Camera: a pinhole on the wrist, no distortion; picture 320 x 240 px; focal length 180.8 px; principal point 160.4 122.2 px. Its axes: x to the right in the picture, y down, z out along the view. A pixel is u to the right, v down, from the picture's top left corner.
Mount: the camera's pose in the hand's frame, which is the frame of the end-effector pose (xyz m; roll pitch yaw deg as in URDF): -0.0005 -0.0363 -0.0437 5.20 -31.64 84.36
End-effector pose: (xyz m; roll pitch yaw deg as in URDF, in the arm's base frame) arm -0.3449 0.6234 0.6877 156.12 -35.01 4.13
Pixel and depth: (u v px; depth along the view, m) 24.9 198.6 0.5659
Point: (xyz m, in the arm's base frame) -0.3095 1.1577 0.1429
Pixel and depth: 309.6 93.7 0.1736
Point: -0.2089 0.5690 0.5789
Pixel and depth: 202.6 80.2 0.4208
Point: -0.0186 0.6676 0.4301
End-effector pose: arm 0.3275 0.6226 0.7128 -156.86 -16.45 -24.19
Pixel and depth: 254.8 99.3 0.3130
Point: 0.5235 0.7316 0.4874
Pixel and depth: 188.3 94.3 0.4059
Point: 0.5863 0.8505 0.5224
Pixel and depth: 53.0 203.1 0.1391
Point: 0.3344 0.8130 0.7298
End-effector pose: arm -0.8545 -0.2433 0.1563 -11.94 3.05 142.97
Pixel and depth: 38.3 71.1 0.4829
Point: -0.6526 0.2612 0.4482
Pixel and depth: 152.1 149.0 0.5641
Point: -0.6700 -0.0615 0.6501
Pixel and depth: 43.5 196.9 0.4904
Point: -0.4025 0.0373 0.4982
